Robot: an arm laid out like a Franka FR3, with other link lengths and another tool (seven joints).
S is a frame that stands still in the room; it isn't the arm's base.
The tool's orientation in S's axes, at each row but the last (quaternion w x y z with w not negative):
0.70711, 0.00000, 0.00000, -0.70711
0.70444, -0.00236, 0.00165, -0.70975
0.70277, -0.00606, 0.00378, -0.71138
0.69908, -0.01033, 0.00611, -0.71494
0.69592, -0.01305, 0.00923, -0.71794
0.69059, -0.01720, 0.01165, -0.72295
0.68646, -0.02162, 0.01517, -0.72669
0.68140, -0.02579, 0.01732, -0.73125
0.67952, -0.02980, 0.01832, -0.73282
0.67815, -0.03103, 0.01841, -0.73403
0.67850, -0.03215, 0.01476, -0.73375
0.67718, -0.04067, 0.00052, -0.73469
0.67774, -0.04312, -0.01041, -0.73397
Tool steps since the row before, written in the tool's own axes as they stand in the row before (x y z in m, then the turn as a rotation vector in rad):
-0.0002, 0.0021, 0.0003, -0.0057, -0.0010, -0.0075
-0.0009, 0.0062, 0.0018, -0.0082, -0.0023, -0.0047
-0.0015, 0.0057, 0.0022, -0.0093, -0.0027, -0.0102
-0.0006, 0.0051, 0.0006, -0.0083, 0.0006, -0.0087
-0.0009, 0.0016, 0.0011, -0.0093, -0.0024, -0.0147
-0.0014, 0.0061, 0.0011, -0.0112, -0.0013, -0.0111
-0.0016, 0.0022, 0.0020, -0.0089, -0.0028, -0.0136
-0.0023, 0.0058, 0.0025, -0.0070, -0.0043, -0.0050
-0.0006, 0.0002, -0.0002, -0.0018, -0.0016, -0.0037
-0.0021, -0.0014, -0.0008, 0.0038, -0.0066, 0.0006
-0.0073, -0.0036, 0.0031, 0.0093, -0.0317, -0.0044
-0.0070, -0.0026, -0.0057, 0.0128, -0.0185, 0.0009
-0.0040, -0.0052, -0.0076, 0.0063, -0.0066, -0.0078
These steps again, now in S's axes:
0.0021, 0.0002, 0.0003, -0.0010, 0.0057, -0.0075
0.0062, 0.0009, 0.0018, -0.0023, 0.0082, -0.0047
0.0057, 0.0014, 0.0021, -0.0027, 0.0093, -0.0102
0.0051, 0.0005, 0.0005, 0.0006, 0.0082, -0.0088
0.0017, 0.0009, 0.0010, -0.0026, 0.0093, -0.0147
0.0062, 0.0011, 0.0008, -0.0012, 0.0112, -0.0111
0.0024, 0.0015, 0.0019, -0.0030, 0.0089, -0.0135
0.0061, 0.0019, 0.0021, -0.0041, 0.0072, -0.0048
0.0002, 0.0006, -0.0002, -0.0017, 0.0019, -0.0036
-0.0013, 0.0022, -0.0007, -0.0068, -0.0033, 0.0011
-0.0028, 0.0076, 0.0031, -0.0325, -0.0069, -0.0021
-0.0024, 0.0069, -0.0059, -0.0194, -0.0112, 0.0027
-0.0052, 0.0038, -0.0077, -0.0074, -0.0063, -0.0070

